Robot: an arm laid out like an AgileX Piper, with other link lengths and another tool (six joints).
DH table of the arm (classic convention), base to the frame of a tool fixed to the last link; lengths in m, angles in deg. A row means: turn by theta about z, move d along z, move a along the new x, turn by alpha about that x. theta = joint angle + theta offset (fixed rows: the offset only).
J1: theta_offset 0, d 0.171, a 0, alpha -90
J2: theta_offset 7.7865, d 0, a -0.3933, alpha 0
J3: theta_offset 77.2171, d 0, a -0.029, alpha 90
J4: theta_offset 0, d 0.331, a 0, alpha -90
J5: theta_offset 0, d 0, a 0, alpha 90
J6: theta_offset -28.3, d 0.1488, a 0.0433, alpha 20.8
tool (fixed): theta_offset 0, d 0.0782, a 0, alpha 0
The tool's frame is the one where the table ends.
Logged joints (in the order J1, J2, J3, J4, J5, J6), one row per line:
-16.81 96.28 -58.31 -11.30 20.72 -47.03
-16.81 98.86 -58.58 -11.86 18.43 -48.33
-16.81 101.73 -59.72 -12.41 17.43 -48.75
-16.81 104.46 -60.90 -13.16 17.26 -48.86
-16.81 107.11 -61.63 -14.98 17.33 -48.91
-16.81 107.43 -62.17 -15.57 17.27 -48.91
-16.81 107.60 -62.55 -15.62 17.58 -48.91
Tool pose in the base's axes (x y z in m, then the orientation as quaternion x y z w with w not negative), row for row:
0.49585 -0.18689 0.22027 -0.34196 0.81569 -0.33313 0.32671
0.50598 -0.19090 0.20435 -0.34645 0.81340 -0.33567 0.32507
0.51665 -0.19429 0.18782 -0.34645 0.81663 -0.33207 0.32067
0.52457 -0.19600 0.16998 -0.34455 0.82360 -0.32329 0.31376
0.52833 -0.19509 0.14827 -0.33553 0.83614 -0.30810 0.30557
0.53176 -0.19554 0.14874 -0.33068 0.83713 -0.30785 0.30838
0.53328 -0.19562 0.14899 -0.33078 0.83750 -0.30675 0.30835
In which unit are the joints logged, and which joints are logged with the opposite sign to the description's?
The joints are logged in degrees. Opposite sign: J4.
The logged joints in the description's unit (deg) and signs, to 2 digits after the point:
-16.81 96.28 -58.31 11.30 20.72 -47.03
-16.81 98.86 -58.58 11.86 18.43 -48.33
-16.81 101.73 -59.72 12.41 17.43 -48.75
-16.81 104.46 -60.90 13.16 17.26 -48.86
-16.81 107.11 -61.63 14.98 17.33 -48.91
-16.81 107.43 -62.17 15.57 17.27 -48.91
-16.81 107.60 -62.55 15.62 17.58 -48.91

